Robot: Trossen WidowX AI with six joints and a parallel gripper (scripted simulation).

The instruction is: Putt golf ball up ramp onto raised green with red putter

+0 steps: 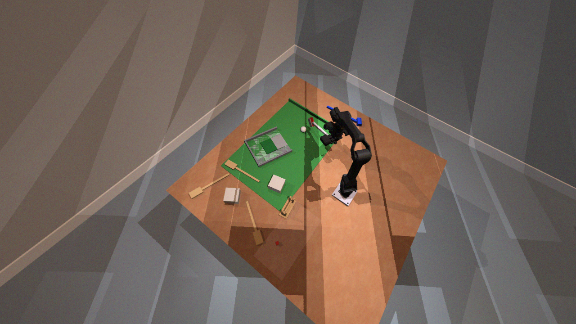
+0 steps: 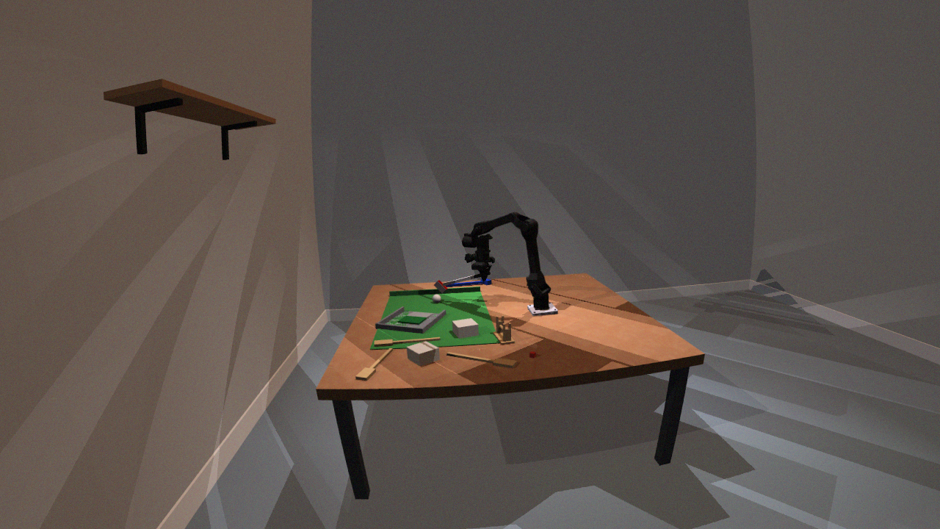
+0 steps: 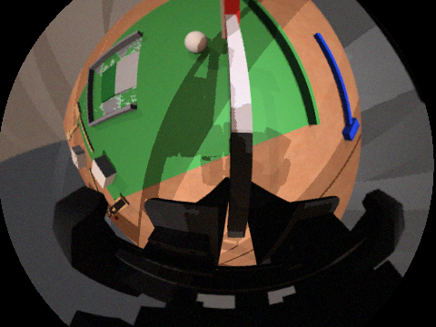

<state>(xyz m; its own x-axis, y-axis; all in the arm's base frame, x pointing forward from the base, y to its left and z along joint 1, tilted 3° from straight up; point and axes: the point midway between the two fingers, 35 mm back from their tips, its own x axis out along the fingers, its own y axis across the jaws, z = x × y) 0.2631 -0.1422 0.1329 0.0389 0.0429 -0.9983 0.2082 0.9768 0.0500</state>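
The red putter is 12 cm ahead of my gripper tip, 2 cm to the right of it and 1 cm below it. Also, from my gripper tip: blue putter (13 cm ahead, 33 cm to the right, 9 cm below); wooden rack (11 cm behind, 47 cm to the left, 7 cm below); white golf ball (23 cm ahead, 1 cm to the left, 8 cm below).
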